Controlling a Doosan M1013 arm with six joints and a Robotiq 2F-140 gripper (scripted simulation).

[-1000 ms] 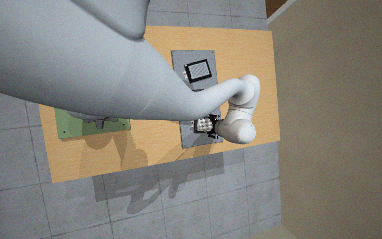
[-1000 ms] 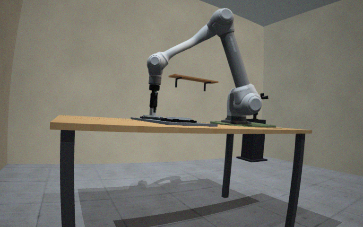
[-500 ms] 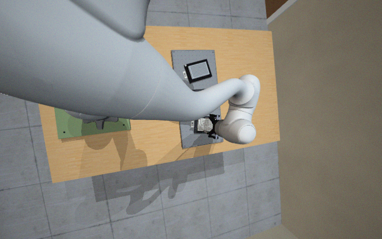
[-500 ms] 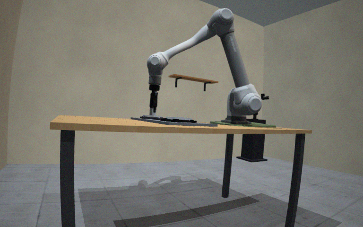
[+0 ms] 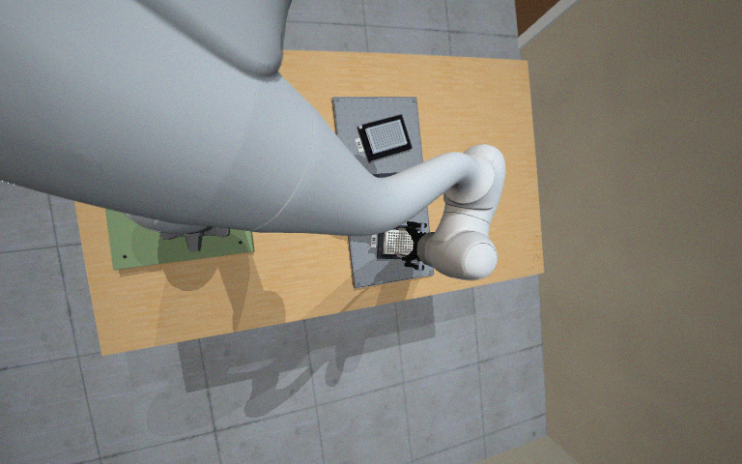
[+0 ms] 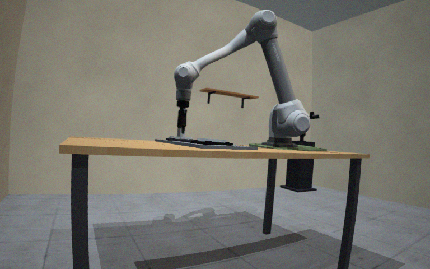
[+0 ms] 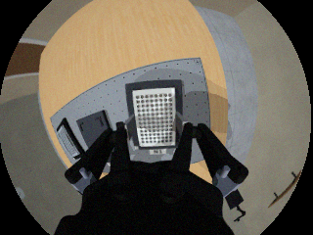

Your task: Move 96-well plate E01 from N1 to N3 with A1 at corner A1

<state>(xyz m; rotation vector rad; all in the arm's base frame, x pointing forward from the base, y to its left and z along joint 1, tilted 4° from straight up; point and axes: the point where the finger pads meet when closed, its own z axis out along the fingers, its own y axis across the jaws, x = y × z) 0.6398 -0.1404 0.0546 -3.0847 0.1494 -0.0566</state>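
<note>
Right now the nest is 4 cm behind my hand, 18 cm to the left of it and 4 cm below it. The rest, counted from my hand: label (10 cm behind, 1 cm to the left, 4 cm below); 96-well plate (2 cm below).
</note>
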